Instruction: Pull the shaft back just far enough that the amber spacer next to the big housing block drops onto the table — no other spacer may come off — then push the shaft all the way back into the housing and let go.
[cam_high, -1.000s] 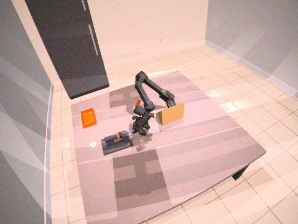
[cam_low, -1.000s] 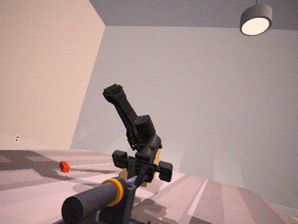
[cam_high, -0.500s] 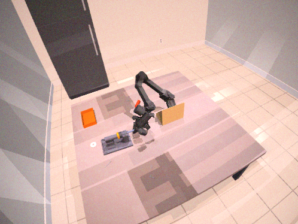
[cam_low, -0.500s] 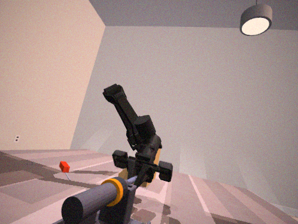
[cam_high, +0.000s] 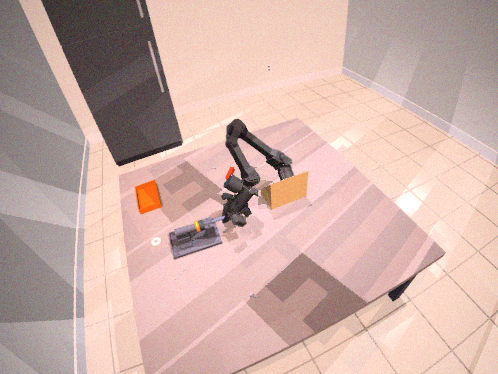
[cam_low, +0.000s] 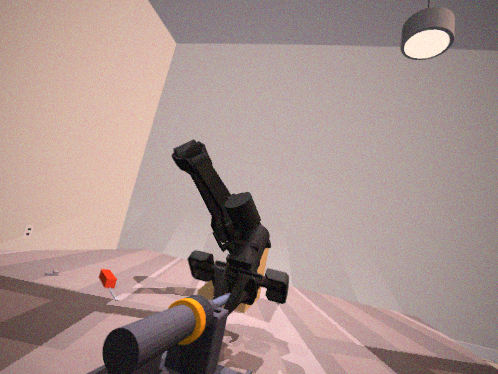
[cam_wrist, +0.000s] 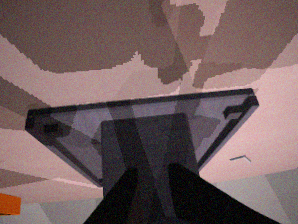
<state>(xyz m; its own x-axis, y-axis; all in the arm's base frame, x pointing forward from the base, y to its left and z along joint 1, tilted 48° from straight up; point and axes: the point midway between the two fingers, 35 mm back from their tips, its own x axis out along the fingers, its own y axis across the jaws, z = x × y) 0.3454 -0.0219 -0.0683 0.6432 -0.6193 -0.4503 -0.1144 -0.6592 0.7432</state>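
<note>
Right now the amber spacer is 11 cm ahead of my gripper tip, 2 cm above it and 1 cm to the right of it. Also, from my gripper tip: screw (36 cm to the left, 5 cm below, 3 cm ahead); red-handled tool (30 cm to the right, 15 cm behind, 5 cm below); white ring (32 cm ahead, 9 cm to the right, 5 cm below).
</note>
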